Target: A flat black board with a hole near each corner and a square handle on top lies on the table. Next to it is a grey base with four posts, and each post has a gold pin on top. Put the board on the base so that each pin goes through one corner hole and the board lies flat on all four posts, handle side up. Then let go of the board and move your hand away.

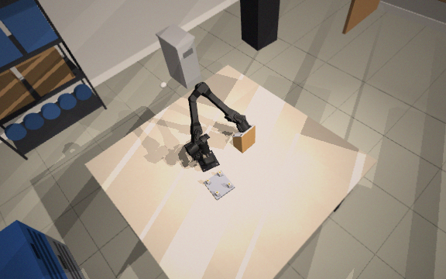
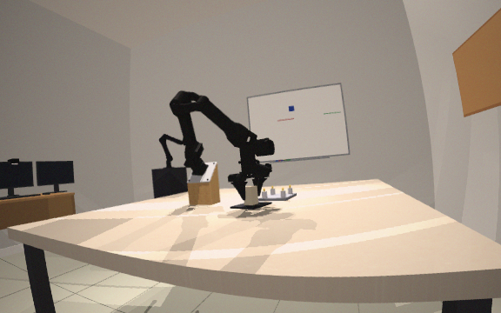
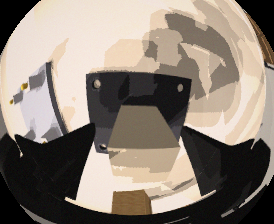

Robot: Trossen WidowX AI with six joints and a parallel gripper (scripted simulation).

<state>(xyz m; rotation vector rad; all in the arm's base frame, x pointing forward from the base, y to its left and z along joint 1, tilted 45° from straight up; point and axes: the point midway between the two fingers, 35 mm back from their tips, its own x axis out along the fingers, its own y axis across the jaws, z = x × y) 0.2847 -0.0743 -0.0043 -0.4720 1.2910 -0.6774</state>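
My gripper tip is 180 mm to the right of the grey base, 40 mm short of it and 20 mm above it. The rest, counted from my gripper tip: flat black board: 10 mm below.
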